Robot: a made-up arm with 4 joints. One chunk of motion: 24 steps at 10 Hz.
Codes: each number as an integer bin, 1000 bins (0 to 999) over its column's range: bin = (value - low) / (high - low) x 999, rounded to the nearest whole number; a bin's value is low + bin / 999 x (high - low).
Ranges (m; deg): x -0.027..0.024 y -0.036..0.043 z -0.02..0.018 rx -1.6..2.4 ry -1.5..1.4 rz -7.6..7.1
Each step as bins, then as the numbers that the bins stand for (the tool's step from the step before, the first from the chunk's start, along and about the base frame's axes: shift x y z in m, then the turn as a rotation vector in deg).
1 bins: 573 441 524 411 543 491
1 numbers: 0.00225 -0.00113 -0.00007 0.046 0.076 -0.375
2 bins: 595 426 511 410 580 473
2 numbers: 0.00338 -0.00231 -0.00056 0.042 0.184 -0.640
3 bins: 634 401 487 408 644 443
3 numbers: 0.00537 -0.00429 -0.00148 0.034 0.369 -1.081
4 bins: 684 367 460 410 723 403
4 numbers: 0.00792 -0.00698 -0.00250 0.042 0.599 -1.670
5 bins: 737 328 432 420 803 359
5 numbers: 0.01062 -0.01006 -0.00357 0.082 0.831 -2.317
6 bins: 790 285 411 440 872 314
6 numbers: 0.01333 -0.01346 -0.00437 0.162 1.031 -2.980
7 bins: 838 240 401 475 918 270
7 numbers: 0.01578 -0.01702 -0.00475 0.302 1.165 -3.627
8 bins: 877 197 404 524 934 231
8 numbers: 0.01777 -0.02042 -0.00463 0.498 1.211 -4.201
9 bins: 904 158 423 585 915 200
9 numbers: 0.01915 -0.02351 -0.00391 0.742 1.156 -4.657
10 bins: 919 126 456 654 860 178
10 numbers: 0.01992 -0.02604 -0.00265 1.019 0.996 -4.981
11 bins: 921 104 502 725 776 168
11 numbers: 0.02002 -0.02778 -0.00090 1.303 0.753 -5.128
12 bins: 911 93 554 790 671 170
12 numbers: 0.01951 -0.02865 0.00107 1.563 0.448 -5.098
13 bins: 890 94 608 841 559 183
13 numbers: 0.01844 -0.02857 0.00313 1.767 0.123 -4.907
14 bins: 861 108 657 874 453 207
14 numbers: 0.01695 -0.02746 0.00499 1.899 -0.185 -4.554
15 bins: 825 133 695 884 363 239
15 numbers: 0.01512 -0.02548 0.00644 1.940 -0.446 -4.083
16 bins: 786 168 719 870 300 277
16 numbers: 0.01313 -0.02271 0.00735 1.883 -0.629 -3.524
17 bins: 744 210 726 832 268 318
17 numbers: 0.01098 -0.01939 0.00762 1.731 -0.722 -2.921
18 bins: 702 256 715 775 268 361
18 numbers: 0.00884 -0.01576 0.00720 1.503 -0.722 -2.288
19 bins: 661 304 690 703 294 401
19 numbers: 0.00674 -0.01196 0.00625 1.215 -0.647 -1.699
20 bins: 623 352 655 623 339 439
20 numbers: 0.00480 -0.00816 0.00491 0.894 -0.516 -1.140
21 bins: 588 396 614 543 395 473
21 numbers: 0.00302 -0.00468 0.00336 0.574 -0.353 -0.640
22 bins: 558 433 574 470 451 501
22 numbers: 0.00149 -0.00176 0.00183 0.282 -0.191 -0.228
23 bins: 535 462 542 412 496 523
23 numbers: 0.00031 0.00053 0.00062 0.050 -0.060 0.096
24 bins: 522 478 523 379 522 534
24 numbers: -0.00035 0.00180 -0.00011 -0.082 0.015 0.258
